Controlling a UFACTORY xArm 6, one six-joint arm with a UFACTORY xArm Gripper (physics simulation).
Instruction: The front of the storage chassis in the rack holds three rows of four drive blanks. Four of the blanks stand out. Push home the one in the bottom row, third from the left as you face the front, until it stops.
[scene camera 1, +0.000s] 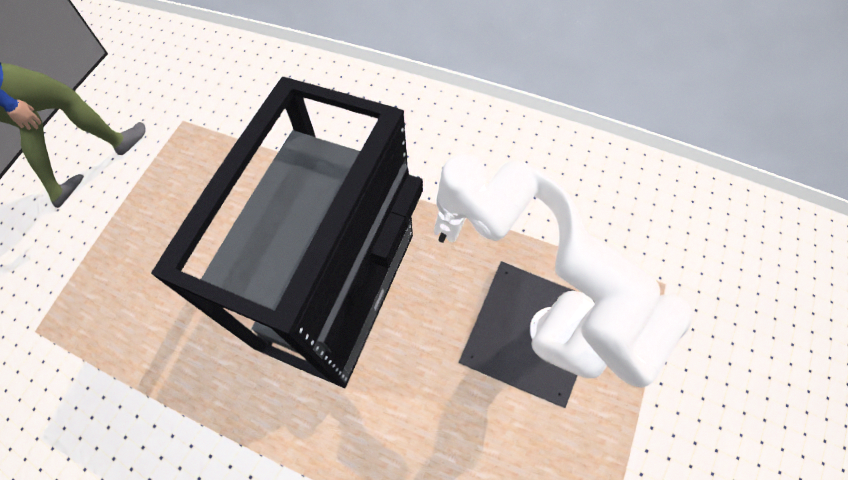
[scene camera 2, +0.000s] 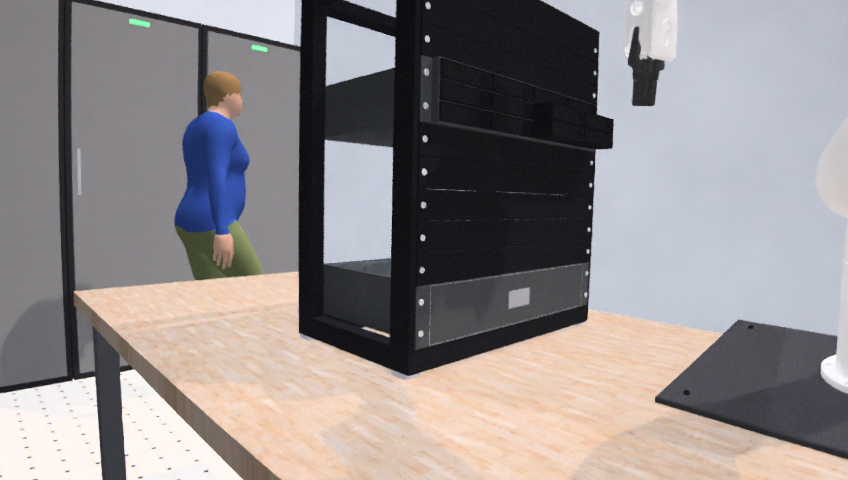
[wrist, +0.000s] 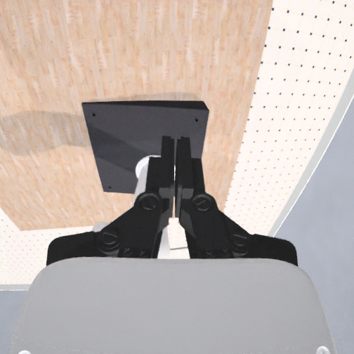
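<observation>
The storage chassis (scene camera 1: 284, 217) (scene camera 2: 360, 110) sits in the upper part of the black rack, with dark drive blanks across its front. Standing-out blanks show as black blocks, one towards the middle (scene camera 1: 387, 237) (scene camera 2: 542, 118) and one at the right end (scene camera 1: 408, 196) (scene camera 2: 602, 132). Their rows are hard to tell, and the bottom-row third blank cannot be picked out clearly. My gripper (scene camera 1: 442, 237) (scene camera 2: 644, 102) (wrist: 174, 153) is shut and empty, its fingers pointing down. It hangs in front of the rack towards its right end, apart from the blanks. Neither the chassis nor the blanks show in the wrist view.
The black rack (scene camera 1: 220, 190) (scene camera 2: 407, 178) stands on the wooden table (scene camera 1: 416, 356) (scene camera 2: 505, 404) (wrist: 150, 50). The dark base plate (scene camera 1: 499, 321) (scene camera 2: 743, 380) (wrist: 125, 130) lies before it under the arm. A person (scene camera 1: 44, 98) (scene camera 2: 211, 172) stands behind the table, near grey cabinets (scene camera 2: 133, 178).
</observation>
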